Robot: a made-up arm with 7 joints. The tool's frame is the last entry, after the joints. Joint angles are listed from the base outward. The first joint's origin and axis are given. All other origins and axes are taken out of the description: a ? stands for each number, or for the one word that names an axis. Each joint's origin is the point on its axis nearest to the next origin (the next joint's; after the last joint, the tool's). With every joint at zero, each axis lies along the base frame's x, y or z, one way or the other. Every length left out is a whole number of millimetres.
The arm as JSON. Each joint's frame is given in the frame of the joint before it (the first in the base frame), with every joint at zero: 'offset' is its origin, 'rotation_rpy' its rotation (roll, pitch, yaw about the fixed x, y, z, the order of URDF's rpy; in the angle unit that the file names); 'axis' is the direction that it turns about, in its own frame. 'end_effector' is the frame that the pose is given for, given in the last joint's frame.
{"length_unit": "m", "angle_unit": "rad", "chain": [
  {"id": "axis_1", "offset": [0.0, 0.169, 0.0], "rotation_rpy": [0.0, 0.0, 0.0], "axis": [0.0, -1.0, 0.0]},
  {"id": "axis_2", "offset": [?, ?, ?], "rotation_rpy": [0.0, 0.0, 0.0], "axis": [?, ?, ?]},
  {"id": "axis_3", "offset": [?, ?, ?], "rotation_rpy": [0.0, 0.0, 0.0], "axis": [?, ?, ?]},
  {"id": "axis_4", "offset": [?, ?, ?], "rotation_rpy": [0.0, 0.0, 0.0], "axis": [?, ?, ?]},
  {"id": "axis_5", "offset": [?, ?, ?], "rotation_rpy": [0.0, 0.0, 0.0], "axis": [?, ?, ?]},
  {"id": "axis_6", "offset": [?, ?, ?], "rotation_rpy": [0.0, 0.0, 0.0], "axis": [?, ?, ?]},
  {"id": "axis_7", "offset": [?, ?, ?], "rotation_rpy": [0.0, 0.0, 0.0], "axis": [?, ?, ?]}
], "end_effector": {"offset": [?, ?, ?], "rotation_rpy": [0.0, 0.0, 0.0]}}
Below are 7 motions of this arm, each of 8 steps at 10 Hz.
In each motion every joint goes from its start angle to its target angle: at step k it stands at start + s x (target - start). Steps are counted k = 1, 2, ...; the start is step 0. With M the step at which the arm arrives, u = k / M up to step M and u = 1 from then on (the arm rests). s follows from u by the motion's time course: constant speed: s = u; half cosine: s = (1 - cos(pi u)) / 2; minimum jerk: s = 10 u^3 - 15 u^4 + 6 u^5.
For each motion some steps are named. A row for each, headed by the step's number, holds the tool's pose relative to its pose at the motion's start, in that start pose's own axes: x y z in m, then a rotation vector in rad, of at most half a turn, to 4 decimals.
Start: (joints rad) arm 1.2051 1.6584 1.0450 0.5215 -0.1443 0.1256 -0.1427
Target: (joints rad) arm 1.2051 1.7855 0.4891 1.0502 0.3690 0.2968 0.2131
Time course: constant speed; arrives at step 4
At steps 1, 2, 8:
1: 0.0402 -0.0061 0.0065 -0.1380 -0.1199 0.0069
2: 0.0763 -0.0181 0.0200 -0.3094 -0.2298 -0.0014
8: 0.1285 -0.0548 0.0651 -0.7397 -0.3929 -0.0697

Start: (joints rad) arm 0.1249 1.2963 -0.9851 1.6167 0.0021 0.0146 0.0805
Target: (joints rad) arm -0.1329 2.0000 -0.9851 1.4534 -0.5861 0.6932 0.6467
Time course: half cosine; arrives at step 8
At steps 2, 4, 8:
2: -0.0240 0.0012 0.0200 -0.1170 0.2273 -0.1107
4: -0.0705 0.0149 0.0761 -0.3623 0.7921 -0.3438
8: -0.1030 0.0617 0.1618 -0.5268 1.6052 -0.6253

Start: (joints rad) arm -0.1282 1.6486 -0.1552 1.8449 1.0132 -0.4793 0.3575
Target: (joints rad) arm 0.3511 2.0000 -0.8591 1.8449 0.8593 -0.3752 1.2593
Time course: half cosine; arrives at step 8
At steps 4, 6, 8:
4: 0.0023 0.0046 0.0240 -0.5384 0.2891 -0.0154
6: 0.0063 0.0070 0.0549 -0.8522 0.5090 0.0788
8: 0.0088 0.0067 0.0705 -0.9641 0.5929 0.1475

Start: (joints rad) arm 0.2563 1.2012 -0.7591 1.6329 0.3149 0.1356 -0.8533
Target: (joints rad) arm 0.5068 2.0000 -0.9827 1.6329 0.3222 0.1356 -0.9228
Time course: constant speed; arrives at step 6
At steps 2, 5, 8:
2: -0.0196 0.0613 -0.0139 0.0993 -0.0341 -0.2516
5: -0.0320 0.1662 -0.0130 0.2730 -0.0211 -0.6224
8: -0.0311 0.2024 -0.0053 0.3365 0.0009 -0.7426

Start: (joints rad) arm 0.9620 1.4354 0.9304 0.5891 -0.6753 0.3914 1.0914
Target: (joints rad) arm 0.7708 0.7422 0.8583 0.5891 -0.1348 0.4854 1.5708
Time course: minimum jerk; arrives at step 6
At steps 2, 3, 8:
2: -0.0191 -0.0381 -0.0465 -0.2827 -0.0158 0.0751
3: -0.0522 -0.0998 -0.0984 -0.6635 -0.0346 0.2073
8: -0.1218 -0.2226 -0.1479 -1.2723 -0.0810 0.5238

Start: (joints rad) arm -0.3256 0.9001 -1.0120 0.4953 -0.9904 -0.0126 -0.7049
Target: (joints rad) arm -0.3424 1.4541 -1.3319 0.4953 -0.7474 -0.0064 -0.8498
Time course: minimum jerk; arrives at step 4
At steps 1, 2, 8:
1: -0.0178 -0.0055 0.0121 -0.0215 0.0150 -0.0373
2: -0.0853 -0.0169 0.0643 -0.1093 0.0737 -0.1789
8: -0.1649 -0.0082 0.1414 -0.2310 0.1526 -0.3553

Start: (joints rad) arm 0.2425 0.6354 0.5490 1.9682 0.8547 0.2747 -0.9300
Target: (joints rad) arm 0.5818 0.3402 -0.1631 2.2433 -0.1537 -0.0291 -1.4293
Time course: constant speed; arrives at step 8
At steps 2, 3, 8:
2: -0.0114 -0.0294 0.0285 0.0300 -0.1664 0.0082
3: -0.0140 -0.0434 0.0444 0.0392 -0.2546 0.0377
8: 0.0001 -0.0950 0.1338 0.0748 -0.6720 0.4408

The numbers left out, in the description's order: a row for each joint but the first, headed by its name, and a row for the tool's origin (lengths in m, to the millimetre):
axis_2: xyz 0.0 0.0 0.0, axis 1.0 0.0 0.0
axis_3: xyz 0.0 0.0 -0.208, axis 0.0 0.0 1.0
axis_4: xyz 0.0 0.0 0.0, axis 0.0 -1.0 0.0
axis_5: xyz 0.0 0.0 -0.223, axis 0.0 0.0 1.0
axis_6: xyz 0.0 0.0 0.0, axis 0.0 1.0 0.0
axis_7: xyz 0.0 0.0 0.0, axis -1.0 0.0 0.0
tool: xyz 0.0 0.0 0.0

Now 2 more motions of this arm.
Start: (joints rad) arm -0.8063 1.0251 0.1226 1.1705 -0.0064 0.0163 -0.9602
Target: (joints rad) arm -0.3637 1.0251 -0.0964 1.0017 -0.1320 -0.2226 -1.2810
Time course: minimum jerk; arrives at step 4
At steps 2, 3, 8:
2: 0.0172 -0.0082 -0.0239 0.2290 -0.0957 0.1145
3: 0.0319 -0.0110 -0.0448 0.4101 -0.1662 0.2092
8: 0.0358 -0.0111 -0.0505 0.4571 -0.1838 0.2344

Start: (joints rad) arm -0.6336 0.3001 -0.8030 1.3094 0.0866 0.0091 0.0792
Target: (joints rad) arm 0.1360 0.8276 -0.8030 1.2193 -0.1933 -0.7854 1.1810
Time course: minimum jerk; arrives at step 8
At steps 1, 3, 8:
1: 0.0007 0.0046 0.0000 -0.0104 -0.0124 -0.0185
3: 0.0193 0.0792 0.0055 -0.1894 -0.1567 -0.3481
8: 0.1289 0.2575 0.0972 -0.6731 0.1166 -1.3432

